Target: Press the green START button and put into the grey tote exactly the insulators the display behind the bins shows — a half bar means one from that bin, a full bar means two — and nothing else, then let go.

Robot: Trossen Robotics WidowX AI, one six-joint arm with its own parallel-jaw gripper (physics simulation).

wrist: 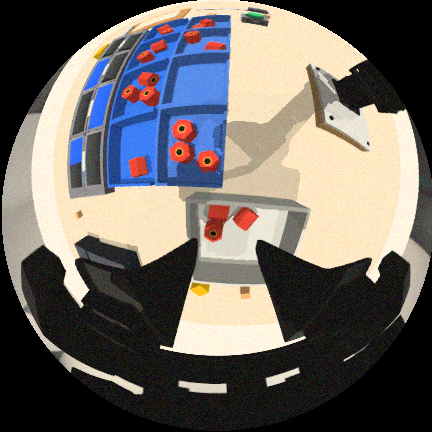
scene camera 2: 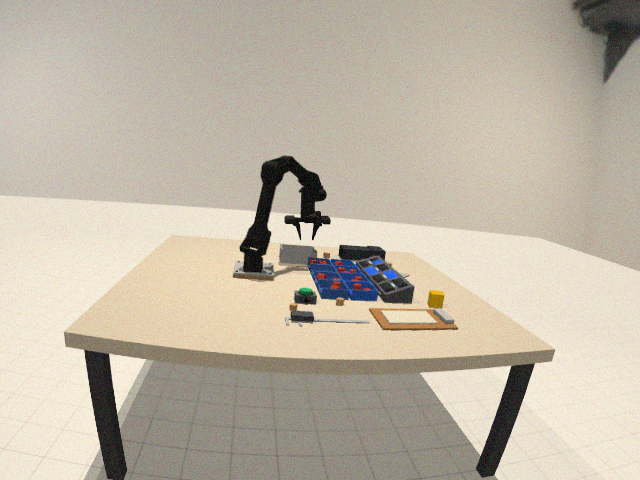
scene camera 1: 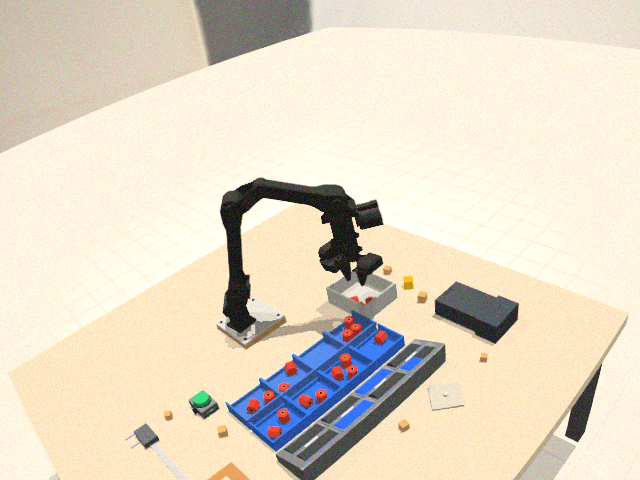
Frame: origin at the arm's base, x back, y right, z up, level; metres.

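Seen in the pictures: gripper, fingertip midpoint: [wrist: 226, 244] [scene camera 2: 306, 240] [scene camera 1: 356, 282]; arm's base, link origin: [wrist: 346, 96] [scene camera 2: 252, 269] [scene camera 1: 241, 322].
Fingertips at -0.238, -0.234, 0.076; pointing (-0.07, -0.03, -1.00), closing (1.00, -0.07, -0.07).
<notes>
Pixels of each thing's top centre, then the offset from my fingertips to it, as dx, dy, dz. "spot": a spot on its surface instead.
- grey tote, top centre: [wrist: 245, 252] [scene camera 1: 360, 285] [scene camera 2: 298, 248] +0.024, -0.042, -0.044
- START button, top centre: [scene camera 1: 200, 396] [scene camera 2: 306, 288] +0.089, +0.497, -0.057
- black box, top centre: [scene camera 1: 475, 301] [wrist: 99, 271] [scene camera 2: 362, 247] -0.294, -0.130, -0.042
- yellow cube, top centre: [wrist: 198, 290] [scene camera 1: 408, 278] -0.054, -0.160, -0.071
- caliper, top centre: [scene camera 1: 154, 453] [scene camera 2: 329, 316] +0.056, +0.676, -0.078
- clipboard, surface spot: [scene camera 2: 377, 317] spot: -0.094, +0.649, -0.092
- pale plate, top centre: [scene camera 1: 445, 395] -0.372, +0.147, -0.092
My gripper [scene camera 1: 355, 281] [scene camera 2: 306, 239] [wrist: 226, 244] is open and empty above the grey tote [scene camera 1: 383, 301] [scene camera 2: 294, 255] [wrist: 230, 272]. In the wrist view three red insulators lie inside the tote: one on its side [wrist: 218, 212], one tilted to the right [wrist: 245, 219], and one with its hole showing [wrist: 213, 233]. More red insulators stand or lie in the blue bins [scene camera 1: 317, 353] [scene camera 2: 334, 293] [wrist: 200, 80]; one compartment is empty. The display [scene camera 1: 377, 411] [scene camera 2: 398, 297] shows one half blue bar at the tote end and two full blue bars. The START button [scene camera 1: 201, 398] [scene camera 2: 305, 291] [wrist: 255, 15] is green.
A black box [scene camera 1: 475, 310] [scene camera 2: 361, 252] stands beyond the tote. A yellow cube [scene camera 1: 408, 282] and small orange cubes [scene camera 1: 422, 297] [scene camera 1: 387, 269] lie near it. A caliper [scene camera 1: 146, 435] [scene camera 2: 302, 316] and a clipboard [scene camera 2: 377, 317] lie past the button. A pale plate [scene camera 1: 445, 403] lies behind the display.
</notes>
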